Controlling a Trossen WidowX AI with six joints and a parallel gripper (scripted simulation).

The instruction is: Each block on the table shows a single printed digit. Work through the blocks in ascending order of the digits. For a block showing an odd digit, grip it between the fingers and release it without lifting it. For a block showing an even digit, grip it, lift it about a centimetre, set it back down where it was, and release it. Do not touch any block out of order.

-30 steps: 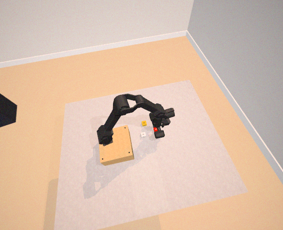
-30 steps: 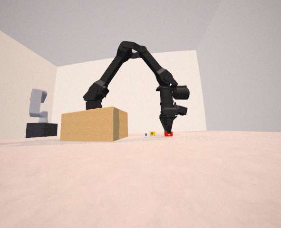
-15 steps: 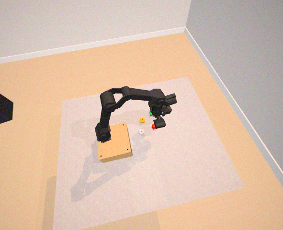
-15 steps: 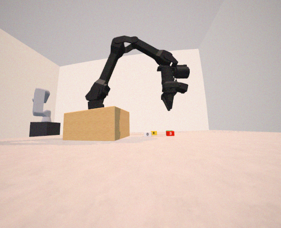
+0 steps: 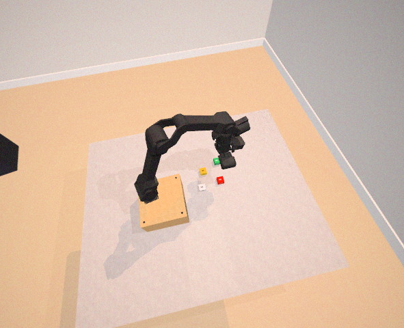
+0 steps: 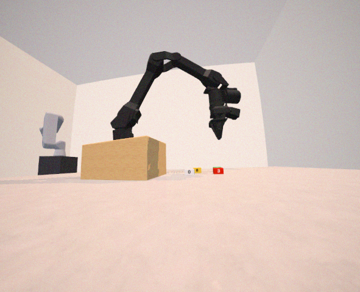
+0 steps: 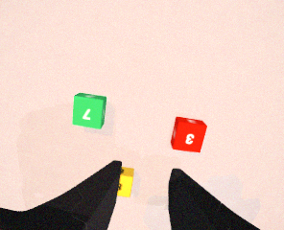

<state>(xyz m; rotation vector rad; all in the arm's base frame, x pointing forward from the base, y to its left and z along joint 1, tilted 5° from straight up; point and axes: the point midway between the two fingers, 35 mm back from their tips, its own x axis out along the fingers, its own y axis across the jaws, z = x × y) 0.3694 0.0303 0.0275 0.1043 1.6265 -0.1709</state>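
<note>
My gripper tip is now 60 mm to the right of the green block and 120 mm above it. From my gripper tip the other things lie so: white block (130 mm behind, 50 mm to the right, 120 mm below); yellow block (90 mm behind, 30 mm to the left, 120 mm below); red block (30 mm behind, 50 mm to the right, 120 mm below).
</note>
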